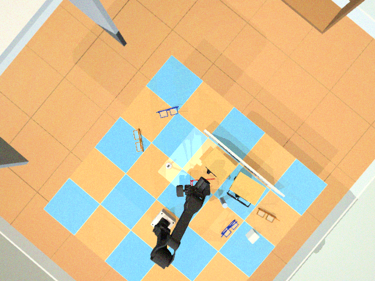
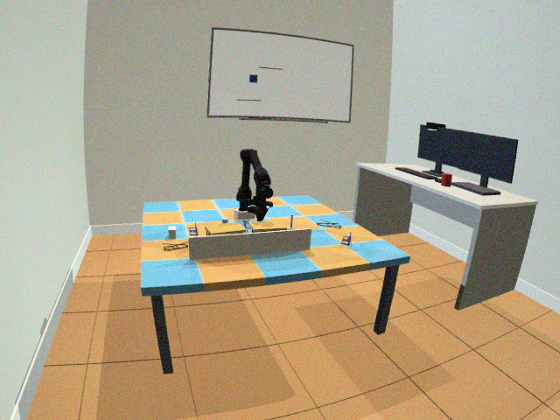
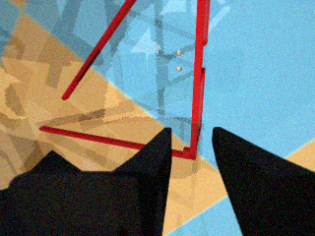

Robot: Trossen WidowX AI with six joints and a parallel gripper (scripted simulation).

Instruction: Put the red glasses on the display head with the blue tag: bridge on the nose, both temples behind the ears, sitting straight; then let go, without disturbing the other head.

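Right now my gripper tip is 5 cm to the left of the red glasses, 4 cm above it and 2 cm short of it. Round my gripper tip: white cube 49 cm to the right, 3 cm below, 3 cm behind; then blue glasses 36 cm to the right, 9 cm behind, 4 cm below; then long white panel 30 cm ahead, 15 cm to the right.
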